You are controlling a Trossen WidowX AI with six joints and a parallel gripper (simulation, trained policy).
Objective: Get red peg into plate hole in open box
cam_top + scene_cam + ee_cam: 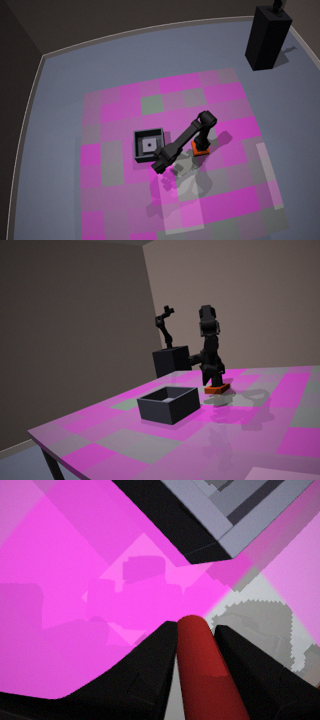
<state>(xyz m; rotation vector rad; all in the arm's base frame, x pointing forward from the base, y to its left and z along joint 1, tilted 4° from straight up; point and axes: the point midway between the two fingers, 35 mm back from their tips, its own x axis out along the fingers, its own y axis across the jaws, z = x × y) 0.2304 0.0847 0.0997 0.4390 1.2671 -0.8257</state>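
The red peg lies 1 cm to the left of my gripper tip and 3 cm above it. Also, from my gripper tip: dark grey box 10 cm ahead, 13 cm to the right, 8 cm below; then pale plate 10 cm ahead, 13 cm to the right, 6 cm below.
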